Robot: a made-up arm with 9 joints. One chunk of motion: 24 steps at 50 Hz.
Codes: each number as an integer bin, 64 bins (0 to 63) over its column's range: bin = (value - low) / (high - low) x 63, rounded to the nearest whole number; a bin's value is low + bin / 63 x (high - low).
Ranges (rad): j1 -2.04..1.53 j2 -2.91..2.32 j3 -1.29..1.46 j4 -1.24..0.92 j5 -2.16..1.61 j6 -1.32..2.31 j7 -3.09..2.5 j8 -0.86..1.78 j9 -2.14..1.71
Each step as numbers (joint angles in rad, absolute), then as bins.
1 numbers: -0.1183 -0.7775 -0.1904 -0.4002 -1.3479 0.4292 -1.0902 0.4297 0.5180
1 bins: 34 26 25 24 14 30 23 31 43
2 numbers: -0.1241 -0.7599 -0.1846 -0.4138 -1.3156 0.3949 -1.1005 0.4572 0.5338
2 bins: 34 26 25 24 14 30 22 31 44
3 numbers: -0.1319 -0.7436 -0.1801 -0.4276 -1.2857 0.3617 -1.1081 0.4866 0.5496
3 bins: 34 26 25 24 15 29 22 32 44
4 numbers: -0.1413 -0.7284 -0.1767 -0.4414 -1.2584 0.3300 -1.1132 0.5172 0.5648
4 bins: 34 26 26 23 15 29 22 33 44
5 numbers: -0.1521 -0.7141 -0.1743 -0.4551 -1.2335 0.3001 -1.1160 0.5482 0.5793
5 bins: 33 26 26 23 15 28 22 34 44
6 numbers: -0.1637 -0.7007 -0.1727 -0.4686 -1.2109 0.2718 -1.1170 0.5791 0.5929
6 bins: 33 27 26 22 16 28 22 34 45
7 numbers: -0.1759 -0.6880 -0.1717 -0.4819 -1.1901 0.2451 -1.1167 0.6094 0.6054
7 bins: 33 27 26 22 16 27 22 35 45
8 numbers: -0.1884 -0.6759 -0.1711 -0.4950 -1.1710 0.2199 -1.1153 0.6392 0.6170
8 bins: 33 27 26 22 17 27 22 36 45
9 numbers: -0.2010 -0.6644 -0.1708 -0.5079 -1.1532 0.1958 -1.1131 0.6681 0.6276
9 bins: 32 27 26 21 17 26 22 36 45
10 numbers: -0.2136 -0.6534 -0.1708 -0.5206 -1.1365 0.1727 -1.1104 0.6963 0.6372
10 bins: 32 27 26 21 17 26 22 37 45
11 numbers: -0.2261 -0.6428 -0.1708 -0.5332 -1.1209 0.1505 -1.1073 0.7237 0.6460
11 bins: 32 27 26 21 17 26 22 38 46
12 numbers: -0.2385 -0.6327 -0.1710 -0.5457 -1.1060 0.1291 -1.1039 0.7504 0.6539
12 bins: 32 27 26 20 18 25 22 38 46
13 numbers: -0.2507 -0.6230 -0.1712 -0.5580 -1.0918 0.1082 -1.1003 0.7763 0.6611
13 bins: 32 28 26 20 18 25 22 39 46
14 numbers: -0.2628 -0.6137 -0.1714 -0.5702 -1.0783 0.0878 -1.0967 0.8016 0.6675
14 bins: 31 28 26 20 18 24 22 40 46
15 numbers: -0.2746 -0.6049 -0.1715 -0.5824 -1.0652 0.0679 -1.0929 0.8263 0.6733
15 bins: 31 28 26 19 18 24 23 40 46
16 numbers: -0.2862 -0.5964 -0.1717 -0.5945 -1.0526 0.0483 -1.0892 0.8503 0.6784
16 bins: 31 28 26 19 19 24 23 41 46
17 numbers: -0.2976 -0.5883 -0.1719 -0.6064 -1.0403 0.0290 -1.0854 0.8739 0.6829
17 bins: 31 28 26 18 19 23 23 41 46
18 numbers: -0.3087 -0.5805 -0.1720 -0.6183 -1.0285 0.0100 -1.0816 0.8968 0.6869
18 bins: 31 28 26 18 19 23 23 42 46
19 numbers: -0.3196 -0.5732 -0.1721 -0.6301 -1.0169 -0.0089 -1.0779 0.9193 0.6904
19 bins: 30 28 26 18 19 23 23 42 46
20 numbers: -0.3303 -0.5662 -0.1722 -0.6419 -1.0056 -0.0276 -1.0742 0.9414 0.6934
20 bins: 30 28 26 17 19 22 23 43 46
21 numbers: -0.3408 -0.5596 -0.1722 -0.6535 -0.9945 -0.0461 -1.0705 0.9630 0.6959
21 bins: 30 28 26 17 19 22 23 44 46
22 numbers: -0.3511 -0.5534 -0.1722 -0.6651 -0.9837 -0.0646 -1.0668 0.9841 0.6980
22 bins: 30 28 26 17 20 22 23 44 46
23 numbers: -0.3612 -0.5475 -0.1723 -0.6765 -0.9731 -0.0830 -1.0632 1.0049 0.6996
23 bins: 30 28 26 16 20 21 23 45 46
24 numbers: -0.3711 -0.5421 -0.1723 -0.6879 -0.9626 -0.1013 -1.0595 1.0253 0.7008
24 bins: 29 29 26 16 20 21 23 45 46
